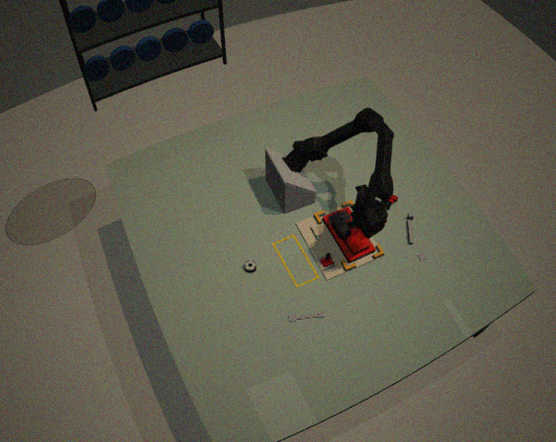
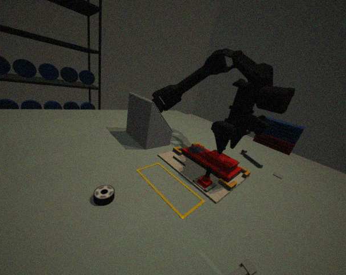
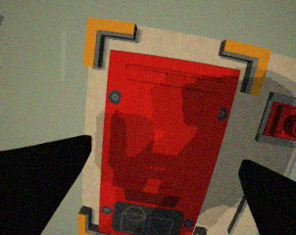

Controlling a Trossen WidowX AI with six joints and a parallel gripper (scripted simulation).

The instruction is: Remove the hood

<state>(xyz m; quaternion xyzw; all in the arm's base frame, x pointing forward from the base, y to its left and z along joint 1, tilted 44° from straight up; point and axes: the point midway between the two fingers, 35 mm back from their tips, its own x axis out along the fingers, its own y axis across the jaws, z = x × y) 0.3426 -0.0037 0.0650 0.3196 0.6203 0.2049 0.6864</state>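
Right now the red hood is 40 mm below my gripper tip. Also, from my gripper tip: beige base plate (40 mm behind, 20 mm to the right, 70 mm below); white wheel (120 mm behind, 350 mm to the right, 70 mm below); grey wrench (140 mm ahead, 290 mm to the right, 80 mm below).
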